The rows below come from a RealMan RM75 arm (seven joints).
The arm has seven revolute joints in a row. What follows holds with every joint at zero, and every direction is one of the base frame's. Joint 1 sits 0.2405 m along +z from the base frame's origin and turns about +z. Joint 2 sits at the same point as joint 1 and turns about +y. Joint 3 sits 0.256 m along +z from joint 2 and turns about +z. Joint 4 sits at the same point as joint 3 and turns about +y. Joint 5 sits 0.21 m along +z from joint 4 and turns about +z. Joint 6 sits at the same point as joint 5 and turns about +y. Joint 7 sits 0.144 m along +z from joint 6 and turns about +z. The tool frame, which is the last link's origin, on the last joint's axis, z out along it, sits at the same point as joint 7; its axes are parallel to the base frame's.
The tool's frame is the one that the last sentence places.
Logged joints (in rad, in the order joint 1, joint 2, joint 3, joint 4, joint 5, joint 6, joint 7), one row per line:
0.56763 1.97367 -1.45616 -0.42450 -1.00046 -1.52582 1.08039
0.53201 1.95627 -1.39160 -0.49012 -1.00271 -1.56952 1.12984
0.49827 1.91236 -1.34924 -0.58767 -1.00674 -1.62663 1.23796
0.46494 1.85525 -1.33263 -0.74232 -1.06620 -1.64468 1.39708
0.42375 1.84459 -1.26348 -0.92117 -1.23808 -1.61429 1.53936
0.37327 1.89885 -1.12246 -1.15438 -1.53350 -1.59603 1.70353
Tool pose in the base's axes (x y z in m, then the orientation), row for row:
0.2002 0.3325 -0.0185 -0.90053 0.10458 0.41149 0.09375
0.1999 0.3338 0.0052 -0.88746 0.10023 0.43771 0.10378
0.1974 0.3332 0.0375 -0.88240 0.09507 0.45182 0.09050
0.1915 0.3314 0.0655 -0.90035 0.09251 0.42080 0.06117
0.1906 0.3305 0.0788 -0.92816 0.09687 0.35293 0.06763
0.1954 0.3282 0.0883 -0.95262 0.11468 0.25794 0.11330
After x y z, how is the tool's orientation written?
As a quaternion, x y z w.
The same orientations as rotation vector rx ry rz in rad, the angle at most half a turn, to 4 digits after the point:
-2.6718 0.3103 1.2208
-2.6176 0.2956 1.2911
-2.6230 0.2826 1.3431
-2.7234 0.2798 1.2729
-2.7967 0.2919 1.0634
-2.7944 0.3364 0.7566

